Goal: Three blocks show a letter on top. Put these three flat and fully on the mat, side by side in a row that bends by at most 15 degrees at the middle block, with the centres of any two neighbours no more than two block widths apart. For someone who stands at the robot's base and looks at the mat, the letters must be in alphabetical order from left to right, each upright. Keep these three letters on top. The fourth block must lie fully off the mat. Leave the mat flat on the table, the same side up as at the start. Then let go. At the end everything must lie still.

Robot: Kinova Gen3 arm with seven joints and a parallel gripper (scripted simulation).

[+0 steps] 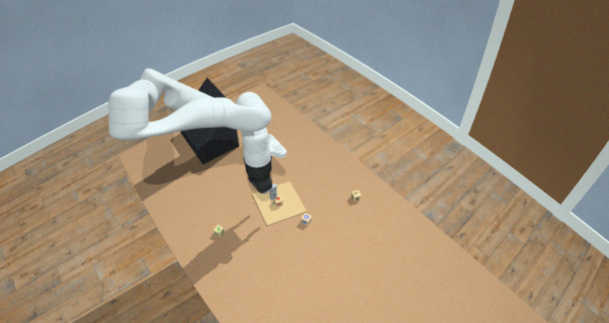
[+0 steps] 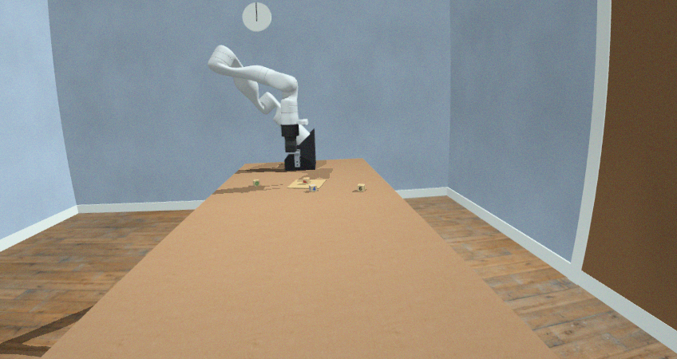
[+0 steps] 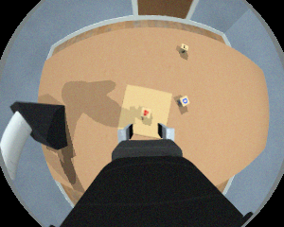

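Now: the tan mat 100 mm below my hand and 40 mm to the left of it.
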